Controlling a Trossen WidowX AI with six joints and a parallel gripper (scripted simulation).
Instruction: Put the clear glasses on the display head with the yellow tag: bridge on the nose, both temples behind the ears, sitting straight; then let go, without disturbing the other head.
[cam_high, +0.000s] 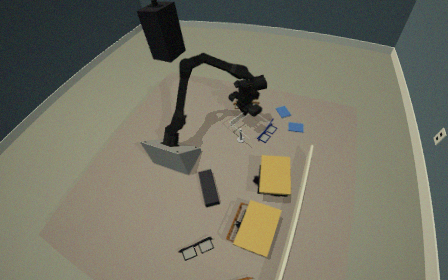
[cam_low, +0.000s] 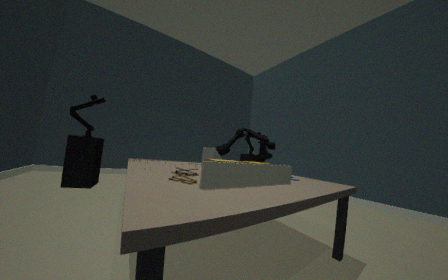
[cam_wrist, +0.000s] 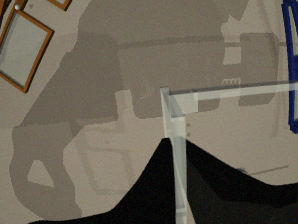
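Right now my gripper tip is 30 mm short of the white post, 120 mm to the left of it and 30 mm above it. Round my gripper tip: black case: 30 mm ahead, 430 mm to the right, 40 mm below; then long pale board: 410 mm ahead, 380 mm to the right.
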